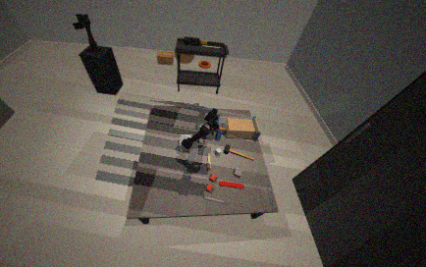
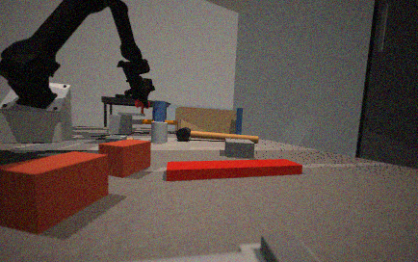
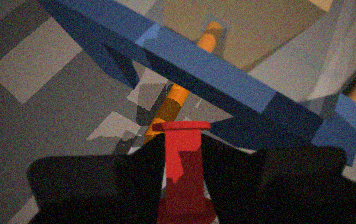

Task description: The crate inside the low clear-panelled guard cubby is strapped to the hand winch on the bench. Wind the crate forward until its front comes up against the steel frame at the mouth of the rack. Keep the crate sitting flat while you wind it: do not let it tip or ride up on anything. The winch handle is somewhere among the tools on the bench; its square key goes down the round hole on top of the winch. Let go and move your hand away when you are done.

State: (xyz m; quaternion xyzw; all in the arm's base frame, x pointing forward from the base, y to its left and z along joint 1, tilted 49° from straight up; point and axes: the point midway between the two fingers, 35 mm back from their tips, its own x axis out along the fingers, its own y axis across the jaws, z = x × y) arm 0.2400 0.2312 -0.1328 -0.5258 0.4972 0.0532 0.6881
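My gripper tip is 4 cm short of the blue frame, 3 cm to the right of it and 3 cm above it. Round my gripper tip: red knob: 2 cm behind, 1 cm to the right; winch handle: 5 cm behind, 3 cm below; grey winch: 13 cm behind, 10 cm below.
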